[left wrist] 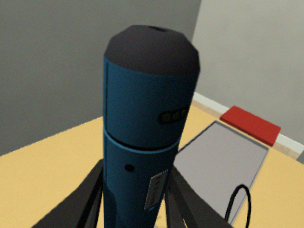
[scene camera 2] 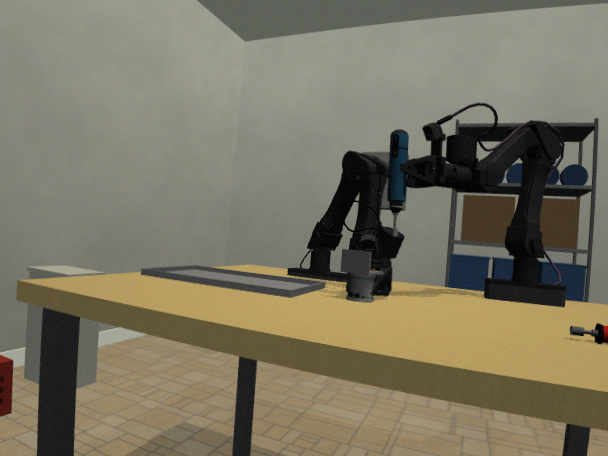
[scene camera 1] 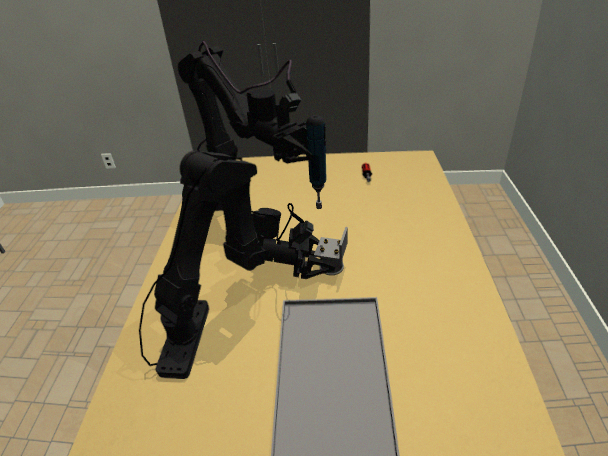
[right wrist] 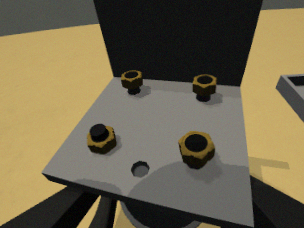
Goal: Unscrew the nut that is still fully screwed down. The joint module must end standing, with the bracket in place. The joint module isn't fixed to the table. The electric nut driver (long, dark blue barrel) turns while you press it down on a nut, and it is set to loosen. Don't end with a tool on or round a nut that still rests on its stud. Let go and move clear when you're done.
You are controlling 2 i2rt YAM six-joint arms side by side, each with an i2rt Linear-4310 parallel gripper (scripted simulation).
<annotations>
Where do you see an electric nut driver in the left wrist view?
150,73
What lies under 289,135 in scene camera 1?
My left gripper.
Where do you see a grey tray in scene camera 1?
332,384
</annotations>
